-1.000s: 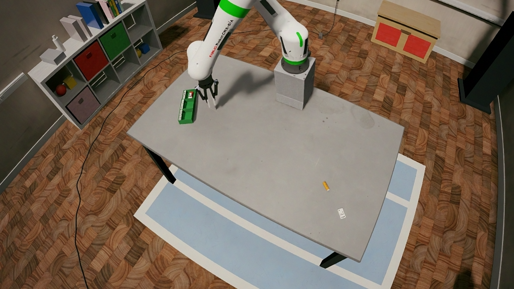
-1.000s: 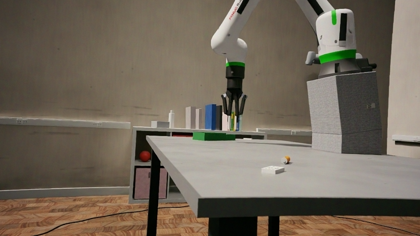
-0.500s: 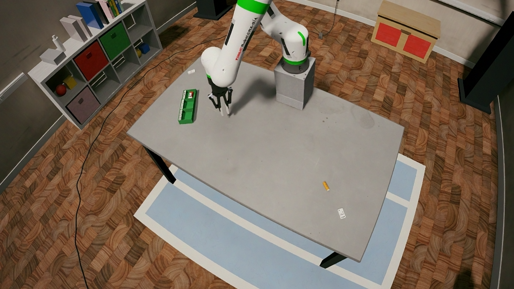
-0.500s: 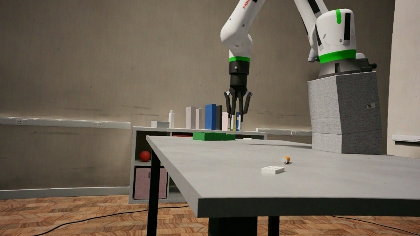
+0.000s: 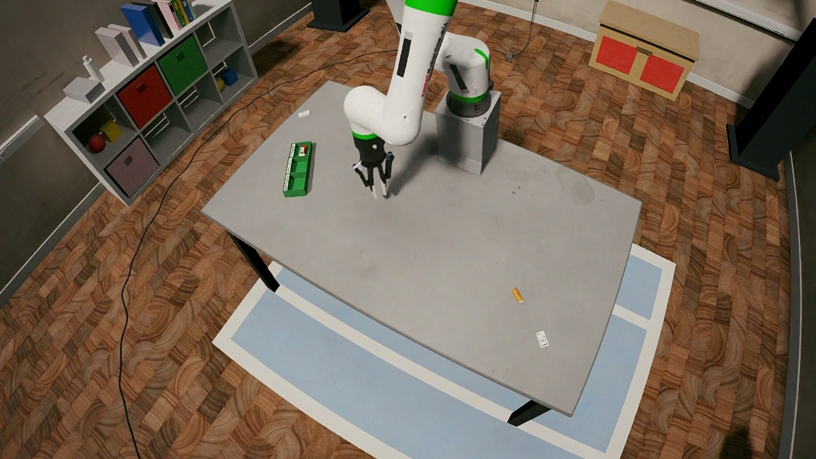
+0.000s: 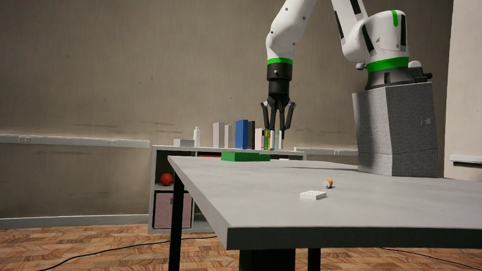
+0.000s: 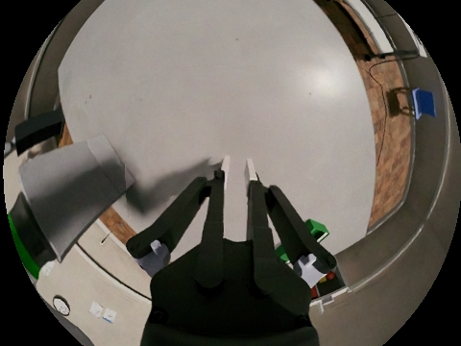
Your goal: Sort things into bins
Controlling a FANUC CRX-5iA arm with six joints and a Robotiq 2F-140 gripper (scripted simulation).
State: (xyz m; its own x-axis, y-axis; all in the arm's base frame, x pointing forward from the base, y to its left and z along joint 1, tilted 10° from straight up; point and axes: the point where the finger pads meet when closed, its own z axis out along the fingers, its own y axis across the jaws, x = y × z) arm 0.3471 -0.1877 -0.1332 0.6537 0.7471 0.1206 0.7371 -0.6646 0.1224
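The orange cylinder is 140 mm ahead of my hand, 540 mm to the left of it and 90 mm below it. The rest, counted from my hand: red piece 100 mm behind, 400 mm to the right, 90 mm below.
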